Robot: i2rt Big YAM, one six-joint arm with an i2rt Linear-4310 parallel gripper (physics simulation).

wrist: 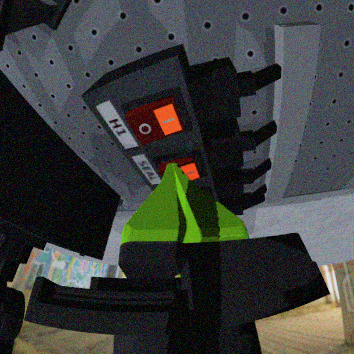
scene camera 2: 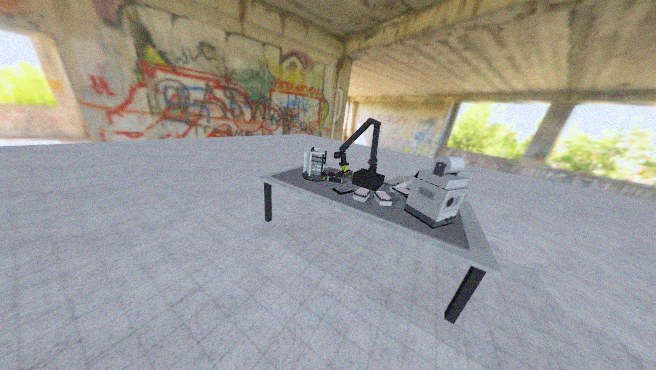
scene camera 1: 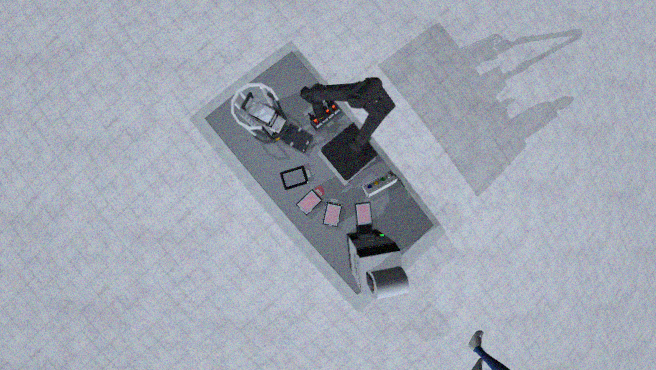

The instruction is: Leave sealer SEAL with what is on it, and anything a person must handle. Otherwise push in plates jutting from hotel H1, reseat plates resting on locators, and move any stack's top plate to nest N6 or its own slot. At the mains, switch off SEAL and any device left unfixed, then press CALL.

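Places are measured from the arm's base along level axes (x up, y ahead, z left), in centimetres.
Where they show: gripper, fingertip midpoint: (wrist: 171,168) (scene camera 2: 344,171) (scene camera 1: 321,117); arm's base, origin of the base link: (wrist: 13,226) (scene camera 2: 371,173) (scene camera 1: 355,148).
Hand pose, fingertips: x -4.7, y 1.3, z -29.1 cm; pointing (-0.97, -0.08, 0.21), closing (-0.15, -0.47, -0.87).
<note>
Each offset is from my fingertips to the top centre of the thing. "spot": to the spot under its first point.
My gripper (wrist: 171,168) (scene camera 2: 344,168) is shut and empty. Its green fingertips are at the SEAL rocker {spot: dx -0.1, dy -0.8, dz -1.3 cm} (wrist: 190,171) in the wrist view and partly cover it; contact cannot be told. The visible part of that rocker is lit orange. The H1 rocker {spot: dx +0.0, dy +4.3, dz -0.8 cm} (wrist: 154,121) beside it is lit orange too. Both sit on the dark mains strip (wrist: 182,57) (scene camera 1: 326,118). Hotel H1 {dx +24.9, dy +27.6, dz -21.4 cm} (scene camera 2: 308,163) stands at the table's far left end. Sealer SEAL (scene camera 1: 377,264) (scene camera 2: 429,198) has a pink-topped plate {dx +5.5, dy +22.9, dz +63.1 cm} (scene camera 1: 363,213) at its front and a green light. Two more pink-topped plates {dx +1.9, dy +42.9, dz +34.4 cm} (scene camera 1: 309,202) {dx +1.9, dy +37.7, dz +50.4 cm} (scene camera 1: 332,215) lie nearby.
A black rectangular frame {spot: dx -3.0, dy +45.7, dz +14.7 cm} (scene camera 1: 283,182) and a dark device {dx +2.6, dy +20.6, dz -0.8 cm} (scene camera 1: 297,138) lie between the hotel and the plates. A white box with coloured buttons {dx +3.4, dy +1.0, dz +57.9 cm} (scene camera 1: 380,185) is beside the arm's base (scene camera 1: 345,150). Black plugs {spot: dx -2.5, dy +3.9, dz -7.2 cm} (wrist: 257,80) stick out of the strip. A person's leg (scene camera 1: 491,357) shows at lower right.
</note>
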